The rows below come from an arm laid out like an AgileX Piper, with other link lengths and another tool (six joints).
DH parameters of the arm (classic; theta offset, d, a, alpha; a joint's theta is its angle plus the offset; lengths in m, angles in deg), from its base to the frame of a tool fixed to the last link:
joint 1: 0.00 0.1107 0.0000 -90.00
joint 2: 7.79 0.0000 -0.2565 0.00
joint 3: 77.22 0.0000 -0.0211 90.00
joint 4: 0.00 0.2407 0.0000 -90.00
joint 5: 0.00 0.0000 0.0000 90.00
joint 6: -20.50 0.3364 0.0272 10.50
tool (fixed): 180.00 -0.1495 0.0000 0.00
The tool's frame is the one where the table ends.
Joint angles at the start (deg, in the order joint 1, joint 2, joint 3, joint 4, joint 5, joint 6):
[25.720 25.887 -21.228 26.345 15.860 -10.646]
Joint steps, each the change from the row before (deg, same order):
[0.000 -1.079 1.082 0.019 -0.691 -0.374]
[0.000 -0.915 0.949 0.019 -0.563 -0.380]
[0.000 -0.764 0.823 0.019 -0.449 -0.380]
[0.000 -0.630 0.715 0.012 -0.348 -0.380]
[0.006 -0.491 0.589 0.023 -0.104 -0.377]
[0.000 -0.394 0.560 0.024 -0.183 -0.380]
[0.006 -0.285 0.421 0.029 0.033 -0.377]
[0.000 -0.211 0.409 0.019 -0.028 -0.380]
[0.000 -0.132 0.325 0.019 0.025 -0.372]
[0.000 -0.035 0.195 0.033 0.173 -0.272]
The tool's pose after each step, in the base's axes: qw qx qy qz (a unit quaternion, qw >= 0); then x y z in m. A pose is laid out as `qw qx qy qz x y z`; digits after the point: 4 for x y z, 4 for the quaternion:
0.0826 -0.7542 -0.1923 -0.6224 0.1583 0.1274 0.1996
0.0801 -0.7512 -0.1921 -0.6264 0.1574 0.1260 0.1973
0.0776 -0.7487 -0.1925 -0.6295 0.1567 0.1248 0.1950
0.0752 -0.7468 -0.1934 -0.6318 0.1561 0.1237 0.1927
0.0732 -0.7460 -0.1954 -0.6324 0.1552 0.1230 0.1903
0.0710 -0.7451 -0.1972 -0.6331 0.1547 0.1223 0.1879
0.0691 -0.7450 -0.1998 -0.6327 0.1541 0.1219 0.1856
0.0670 -0.7449 -0.2023 -0.6322 0.1536 0.1214 0.1832
0.0651 -0.7450 -0.2051 -0.6314 0.1532 0.1211 0.1811
0.0640 -0.7458 -0.2077 -0.6297 0.1527 0.1210 0.1793

